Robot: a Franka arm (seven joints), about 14 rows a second.
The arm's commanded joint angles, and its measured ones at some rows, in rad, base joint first. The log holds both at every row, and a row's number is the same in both.
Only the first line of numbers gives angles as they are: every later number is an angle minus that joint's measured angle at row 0.
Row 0, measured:
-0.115, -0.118, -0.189, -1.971, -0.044, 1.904, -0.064
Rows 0 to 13, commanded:
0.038, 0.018, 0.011, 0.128, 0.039, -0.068, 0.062
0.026, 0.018, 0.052, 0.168, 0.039, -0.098, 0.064
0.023, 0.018, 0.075, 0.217, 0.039, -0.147, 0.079
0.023, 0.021, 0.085, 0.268, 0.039, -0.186, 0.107
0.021, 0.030, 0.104, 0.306, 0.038, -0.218, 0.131
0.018, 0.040, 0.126, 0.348, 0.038, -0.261, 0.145
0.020, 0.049, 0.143, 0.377, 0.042, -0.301, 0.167
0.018, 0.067, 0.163, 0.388, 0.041, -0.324, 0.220
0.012, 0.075, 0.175, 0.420, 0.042, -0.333, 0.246
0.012, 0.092, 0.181, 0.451, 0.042, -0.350, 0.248
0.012, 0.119, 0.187, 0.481, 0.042, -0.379, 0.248
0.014, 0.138, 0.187, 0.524, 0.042, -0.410, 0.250
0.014, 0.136, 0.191, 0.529, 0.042, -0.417, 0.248
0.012, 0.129, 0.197, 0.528, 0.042, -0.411, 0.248
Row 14, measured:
0.029, 0.105, 0.179, 0.466, 0.021, -0.369, 0.239
